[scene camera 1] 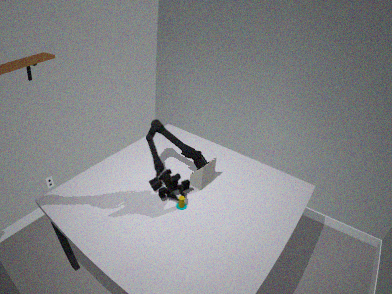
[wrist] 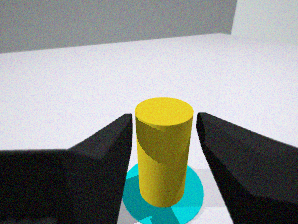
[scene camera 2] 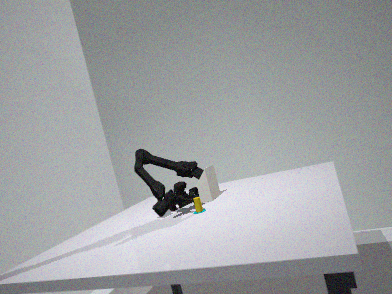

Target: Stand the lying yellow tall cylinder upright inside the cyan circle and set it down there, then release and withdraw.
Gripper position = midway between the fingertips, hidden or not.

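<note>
Through the wrist camera I can see my gripper (wrist: pixel 164 120), and the same view shows me a yellow cylinder (wrist: pixel 163 125).
</note>
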